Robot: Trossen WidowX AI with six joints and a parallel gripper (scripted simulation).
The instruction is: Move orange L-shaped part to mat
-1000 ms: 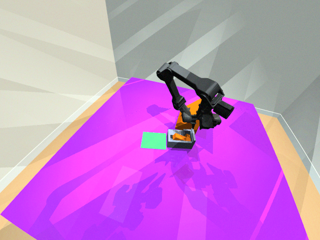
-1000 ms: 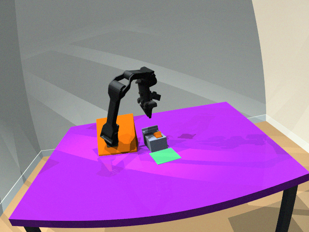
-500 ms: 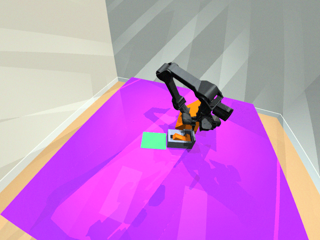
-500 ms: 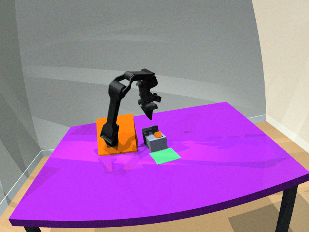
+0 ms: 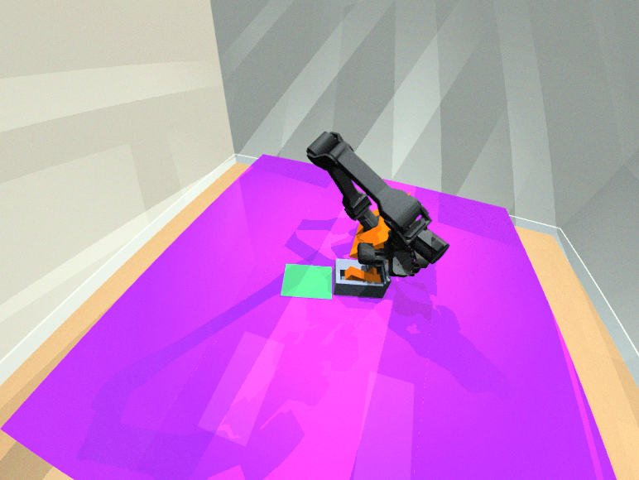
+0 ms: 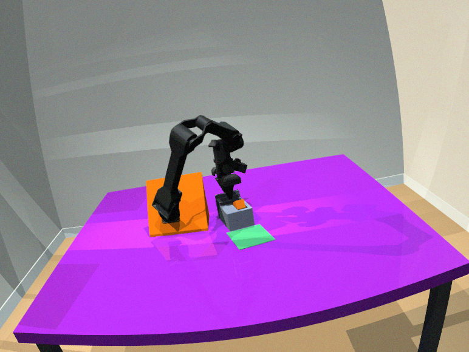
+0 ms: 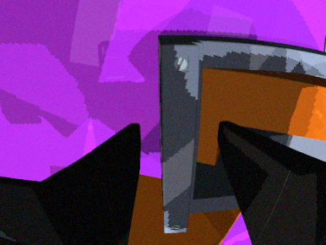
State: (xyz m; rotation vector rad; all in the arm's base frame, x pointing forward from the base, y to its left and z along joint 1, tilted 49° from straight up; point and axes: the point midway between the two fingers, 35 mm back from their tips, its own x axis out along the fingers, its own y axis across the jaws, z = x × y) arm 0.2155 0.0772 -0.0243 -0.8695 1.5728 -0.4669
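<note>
Now: the orange L-shaped part 50 mm to the right of my gripper tip, 20 mm below it and 10 mm ahead of it. The rest, counted from my gripper tip: green mat (210 mm to the right, 80 mm below, 60 mm ahead).
</note>
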